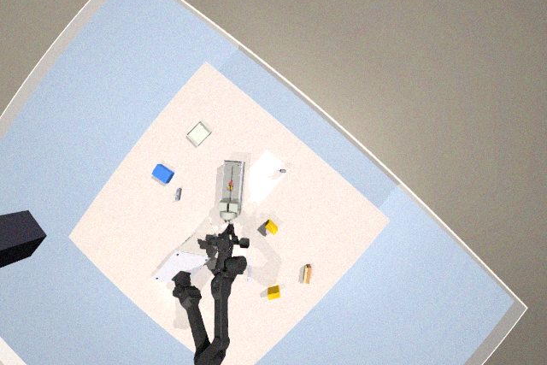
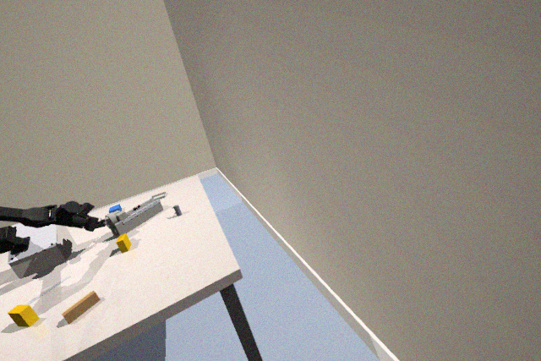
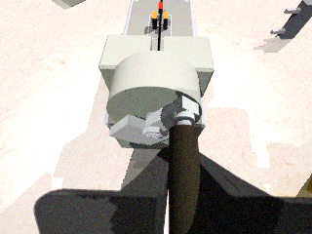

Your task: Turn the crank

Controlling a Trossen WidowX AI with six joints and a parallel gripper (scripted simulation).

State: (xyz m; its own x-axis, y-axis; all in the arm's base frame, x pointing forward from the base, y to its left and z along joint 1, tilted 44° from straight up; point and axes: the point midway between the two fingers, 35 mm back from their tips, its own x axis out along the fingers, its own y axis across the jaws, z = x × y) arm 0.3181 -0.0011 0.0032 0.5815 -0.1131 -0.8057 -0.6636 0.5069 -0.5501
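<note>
My gripper tip is now 1 cm past the crank and 1 cm below it. The rest, counted from my gripper tip: blue block 11 cm behind, 42 cm to the left, 7 cm below; then dark brown crank handle 1 cm behind, 1 cm to the right, 2 cm above; then red pointer 13 cm ahead, 14 cm to the left, 1 cm below.
</note>
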